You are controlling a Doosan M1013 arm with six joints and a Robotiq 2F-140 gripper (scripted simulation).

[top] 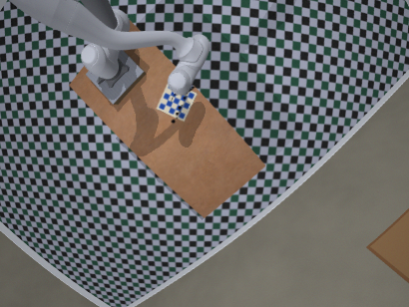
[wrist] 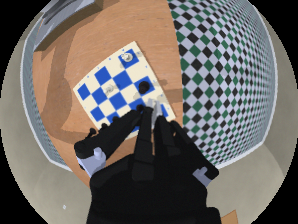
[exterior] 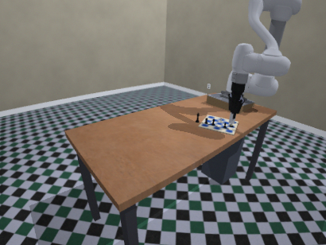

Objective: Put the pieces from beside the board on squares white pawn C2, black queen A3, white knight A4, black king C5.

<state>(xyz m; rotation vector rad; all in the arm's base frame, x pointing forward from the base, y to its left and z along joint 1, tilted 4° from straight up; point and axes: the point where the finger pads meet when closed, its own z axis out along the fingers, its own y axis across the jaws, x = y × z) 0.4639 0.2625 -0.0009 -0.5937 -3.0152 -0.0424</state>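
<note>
The black chess piece is 200 mm to the right of my hand, 80 mm ahead of it and 40 mm below it. The rest, counted from my hand: blue-and-white chessboard: 80 mm to the right, 70 mm below, 10 mm behind; small white piece: 100 mm to the right, 60 mm below, 40 mm behind; white knight: 30 mm below.
</note>
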